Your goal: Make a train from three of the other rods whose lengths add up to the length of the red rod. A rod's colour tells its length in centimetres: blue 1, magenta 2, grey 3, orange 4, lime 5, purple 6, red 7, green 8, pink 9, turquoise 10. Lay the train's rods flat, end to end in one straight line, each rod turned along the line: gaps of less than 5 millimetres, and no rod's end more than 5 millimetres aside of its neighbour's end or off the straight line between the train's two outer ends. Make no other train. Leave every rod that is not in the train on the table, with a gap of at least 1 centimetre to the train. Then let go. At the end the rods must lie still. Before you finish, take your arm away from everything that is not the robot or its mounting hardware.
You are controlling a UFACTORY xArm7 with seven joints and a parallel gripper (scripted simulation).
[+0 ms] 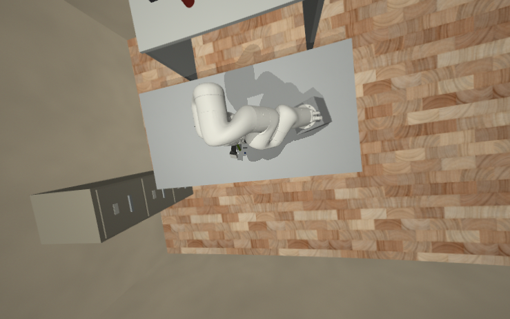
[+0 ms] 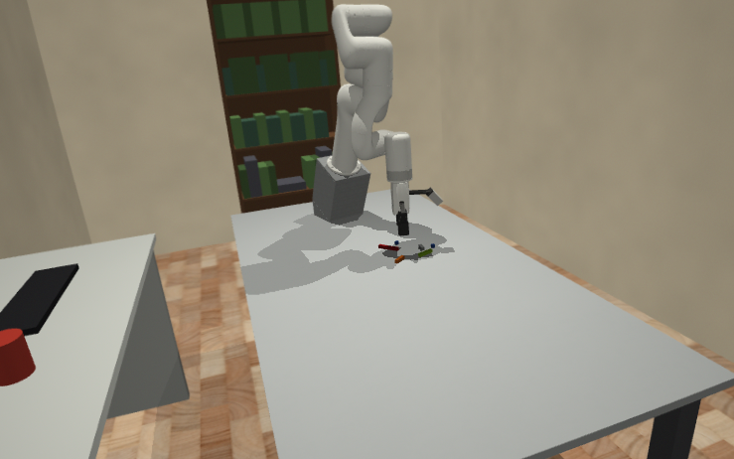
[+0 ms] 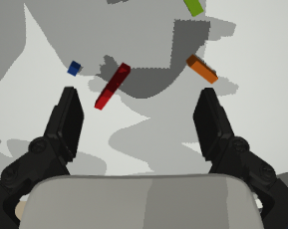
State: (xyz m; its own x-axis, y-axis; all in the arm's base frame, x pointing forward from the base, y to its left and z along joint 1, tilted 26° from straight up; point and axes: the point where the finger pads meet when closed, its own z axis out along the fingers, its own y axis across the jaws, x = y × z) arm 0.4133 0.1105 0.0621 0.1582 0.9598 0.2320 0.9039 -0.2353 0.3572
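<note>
Now: hand 60 mm to the right of the grey rod and 80 mm above it. Round my hand: lime rod: 40 mm ahead, 60 mm to the left, 80 mm below; orange rod: 60 mm ahead, 30 mm to the right, 80 mm below; red rod: 40 mm behind, 40 mm to the right, 80 mm below.
</note>
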